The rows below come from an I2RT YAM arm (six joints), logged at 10 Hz.
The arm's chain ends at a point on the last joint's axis. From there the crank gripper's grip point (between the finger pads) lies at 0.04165 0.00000 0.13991 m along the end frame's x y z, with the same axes.
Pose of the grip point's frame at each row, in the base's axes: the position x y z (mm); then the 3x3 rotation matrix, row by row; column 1 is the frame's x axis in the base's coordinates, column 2 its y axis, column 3 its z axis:
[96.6, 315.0, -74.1], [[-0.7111, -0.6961, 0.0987], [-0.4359, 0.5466, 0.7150], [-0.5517, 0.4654, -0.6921]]
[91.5, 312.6, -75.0], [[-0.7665, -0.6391, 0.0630], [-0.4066, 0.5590, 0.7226], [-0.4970, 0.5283, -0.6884]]
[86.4, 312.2, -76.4], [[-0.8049, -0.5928, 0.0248], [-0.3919, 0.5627, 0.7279], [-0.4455, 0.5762, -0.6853]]
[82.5, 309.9, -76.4], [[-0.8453, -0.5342, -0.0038], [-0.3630, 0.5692, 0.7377], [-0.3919, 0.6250, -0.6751]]
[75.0, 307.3, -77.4], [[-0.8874, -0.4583, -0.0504], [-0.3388, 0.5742, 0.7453], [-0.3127, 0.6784, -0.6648]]
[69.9, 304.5, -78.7], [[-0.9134, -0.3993, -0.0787], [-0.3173, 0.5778, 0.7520], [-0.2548, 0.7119, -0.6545]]
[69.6, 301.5, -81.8], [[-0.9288, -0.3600, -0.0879], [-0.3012, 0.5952, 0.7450], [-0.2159, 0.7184, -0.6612]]
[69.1, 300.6, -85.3], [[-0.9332, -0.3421, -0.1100], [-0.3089, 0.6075, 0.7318], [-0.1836, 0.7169, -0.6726]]
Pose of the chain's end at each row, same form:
[112.4, 233.1, 45.7], [[-0.7111, -0.6961, 0.0987], [-0.4359, 0.5466, 0.7150], [-0.5517, 0.4654, -0.6921]]
[114.6, 228.4, 42.0], [[-0.7665, -0.6391, 0.0630], [-0.4066, 0.5590, 0.7226], [-0.4970, 0.5283, -0.6884]]
[116.5, 226.7, 38.0], [[-0.8049, -0.5928, 0.0248], [-0.3919, 0.5627, 0.7279], [-0.4455, 0.5762, -0.6853]]
[118.2, 221.8, 34.4], [[-0.8453, -0.5342, -0.0038], [-0.3630, 0.5692, 0.7377], [-0.3919, 0.6250, -0.6751]]
[119.0, 217.1, 28.6], [[-0.8874, -0.4583, -0.0504], [-0.3388, 0.5742, 0.7453], [-0.3127, 0.6784, -0.6648]]
[119.0, 212.5, 23.5], [[-0.9134, -0.3993, -0.0787], [-0.3173, 0.5778, 0.7520], [-0.2548, 0.7119, -0.6545]]
[120.6, 209.8, 19.7], [[-0.9288, -0.3600, -0.0879], [-0.3012, 0.5952, 0.7450], [-0.2159, 0.7184, -0.6612]]
[123.4, 211.1, 16.5], [[-0.9332, -0.3421, -0.1100], [-0.3089, 0.6075, 0.7318], [-0.1836, 0.7169, -0.6726]]

